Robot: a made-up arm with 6 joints.
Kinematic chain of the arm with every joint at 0, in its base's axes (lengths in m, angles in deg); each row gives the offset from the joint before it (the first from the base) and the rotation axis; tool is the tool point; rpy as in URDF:
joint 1: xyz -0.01 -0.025 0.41 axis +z
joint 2: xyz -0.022 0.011 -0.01 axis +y
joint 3: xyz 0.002 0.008 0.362 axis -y
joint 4: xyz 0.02 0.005 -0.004 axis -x
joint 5: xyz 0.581 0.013 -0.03 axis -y
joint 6: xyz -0.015 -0.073 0 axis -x
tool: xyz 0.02 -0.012 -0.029 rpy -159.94 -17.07 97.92
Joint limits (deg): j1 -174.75..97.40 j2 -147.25..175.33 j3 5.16..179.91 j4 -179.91..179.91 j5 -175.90..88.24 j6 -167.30..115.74
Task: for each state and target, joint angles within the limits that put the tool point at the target. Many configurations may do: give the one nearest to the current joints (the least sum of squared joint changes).
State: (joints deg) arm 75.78 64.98 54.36 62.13 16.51 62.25
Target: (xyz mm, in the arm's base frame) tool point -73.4 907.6 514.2
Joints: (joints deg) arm 96.48 72.25 66.55 66.01 17.16 60.98
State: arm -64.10 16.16 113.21 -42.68 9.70 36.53
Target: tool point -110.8 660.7 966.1
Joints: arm -82.41 -15.42 152.97 -42.66 9.02 36.64
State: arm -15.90 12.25 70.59 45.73 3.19 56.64
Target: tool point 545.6 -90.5 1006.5
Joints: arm 0.39 3.19 24.66 39.30 1.66 55.17
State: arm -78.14 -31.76 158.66 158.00 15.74 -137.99
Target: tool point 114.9 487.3 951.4
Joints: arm -98.44 10.19 169.17 158.38 18.01 -139.65
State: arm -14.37 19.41 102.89 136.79 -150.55 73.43
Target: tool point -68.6 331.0 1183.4
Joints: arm -67.82 13.91 140.78 145.38 -151.24 69.81
